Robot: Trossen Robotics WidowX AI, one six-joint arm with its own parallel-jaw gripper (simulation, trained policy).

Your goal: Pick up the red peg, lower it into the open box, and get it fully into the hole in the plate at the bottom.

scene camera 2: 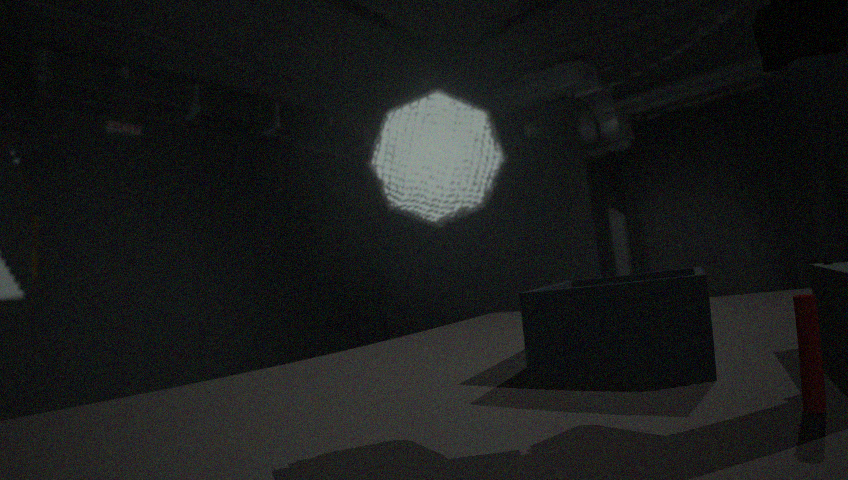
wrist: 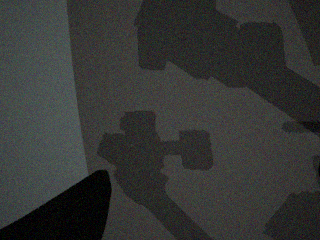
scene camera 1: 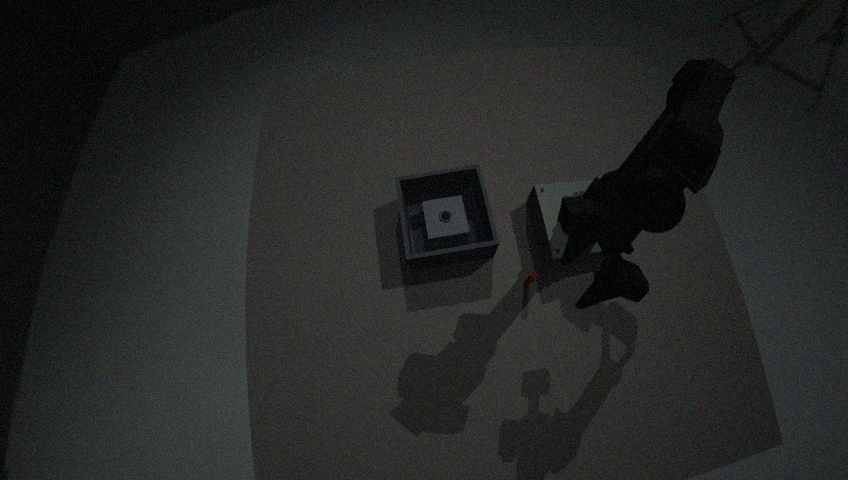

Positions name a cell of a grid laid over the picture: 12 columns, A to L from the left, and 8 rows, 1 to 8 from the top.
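Scene camera 1 shows my gripper (scene camera 1: I5), a pale plate (scene camera 1: G4) and a dark box (scene camera 1: G4). Scene camera 2 shows the dark box (scene camera 2: J6); scene camera 2 does not show the pale plate, which is hidden by the dark box. The wrist view shows my gripper (wrist: I6); the dark box is out of frame in the wrist view.
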